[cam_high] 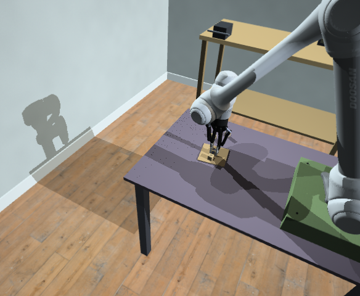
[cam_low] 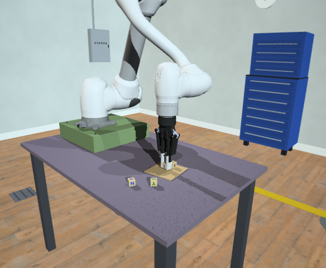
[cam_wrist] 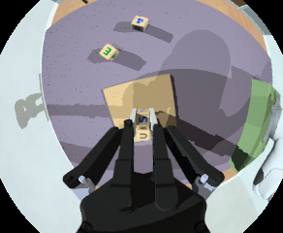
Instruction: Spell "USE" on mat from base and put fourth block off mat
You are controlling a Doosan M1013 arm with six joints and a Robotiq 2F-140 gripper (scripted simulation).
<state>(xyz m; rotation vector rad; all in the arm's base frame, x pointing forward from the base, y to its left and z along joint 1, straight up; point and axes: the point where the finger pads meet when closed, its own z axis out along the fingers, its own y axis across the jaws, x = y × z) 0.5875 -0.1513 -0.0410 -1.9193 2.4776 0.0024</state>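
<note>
Right now the block is 190 mm to the right of my hand, 50 mm behind it and 30 mm below it.
</note>
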